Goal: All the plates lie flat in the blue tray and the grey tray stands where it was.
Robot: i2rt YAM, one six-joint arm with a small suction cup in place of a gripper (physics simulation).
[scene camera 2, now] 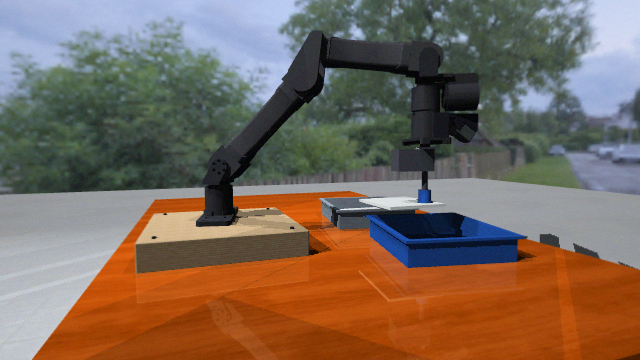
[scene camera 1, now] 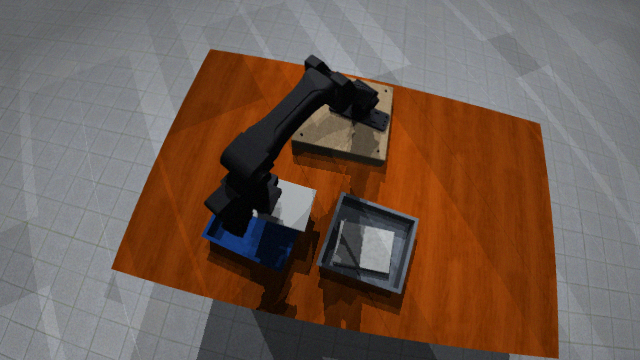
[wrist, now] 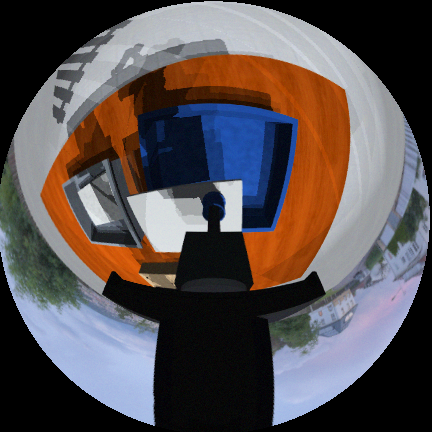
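Blue tray: visible in scene camera 2 (428,239), scene camera 1, the wrist view. Grey tray: visible in scene camera 1 (350,208), scene camera 2, the wrist view. Blue tray (scene camera 1: 267,243) and (wrist: 190,143): same spot. Grey tray (scene camera 2: 343,219) and (wrist: 140,236): same spot.
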